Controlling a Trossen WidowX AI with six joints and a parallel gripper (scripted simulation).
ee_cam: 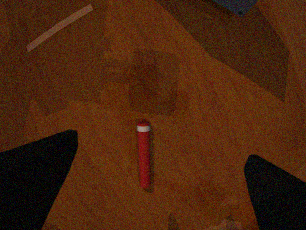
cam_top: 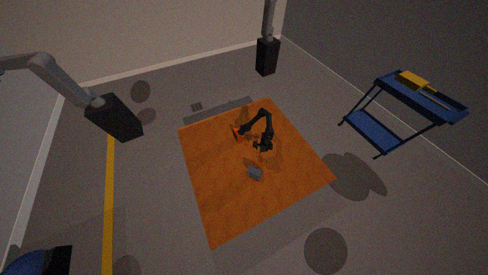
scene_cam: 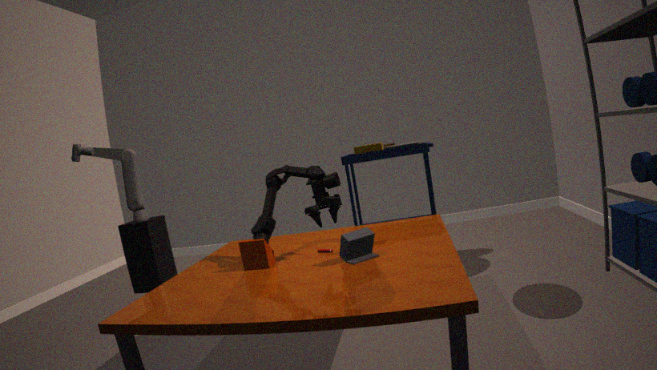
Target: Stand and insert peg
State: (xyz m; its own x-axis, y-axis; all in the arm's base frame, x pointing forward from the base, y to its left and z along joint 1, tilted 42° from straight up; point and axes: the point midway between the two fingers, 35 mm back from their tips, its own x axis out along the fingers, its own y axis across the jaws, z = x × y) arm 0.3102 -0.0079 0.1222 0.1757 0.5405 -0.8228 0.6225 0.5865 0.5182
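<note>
Right now the red peg is 3 cm behind my gripper tip, 3 cm to the left of it and 13 cm below it. From my gripper tip the other things lie so: grey sloped panel 13 cm ahead, 14 cm to the right, 7 cm below.
</note>
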